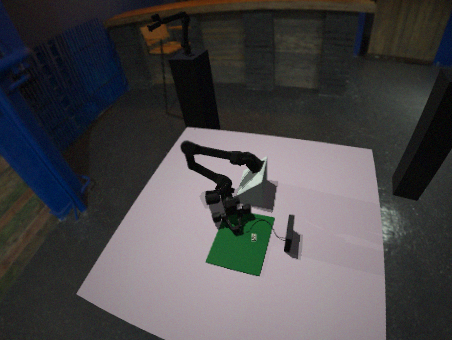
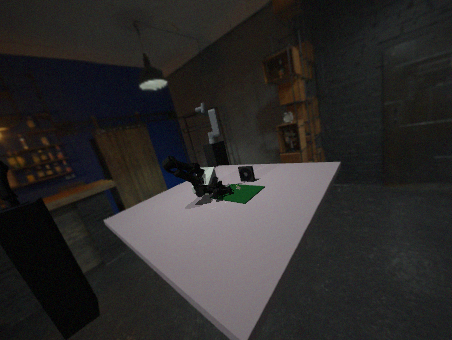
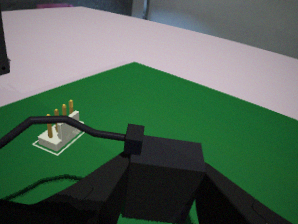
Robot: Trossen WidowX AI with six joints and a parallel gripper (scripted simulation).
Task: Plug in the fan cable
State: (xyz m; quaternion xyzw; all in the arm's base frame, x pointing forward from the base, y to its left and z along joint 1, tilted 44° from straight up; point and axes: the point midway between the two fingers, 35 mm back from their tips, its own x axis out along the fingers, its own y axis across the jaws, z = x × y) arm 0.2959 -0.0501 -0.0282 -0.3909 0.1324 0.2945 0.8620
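The fan plug lies 1 cm below my gripper tip. Also, from my gripper tip: green board (2 cm ahead, 3 cm to the left, 5 cm below); then white four-pin fan header (8 cm to the left, 3 cm below); then black fan (4 cm behind, 23 cm to the left, 3 cm above).
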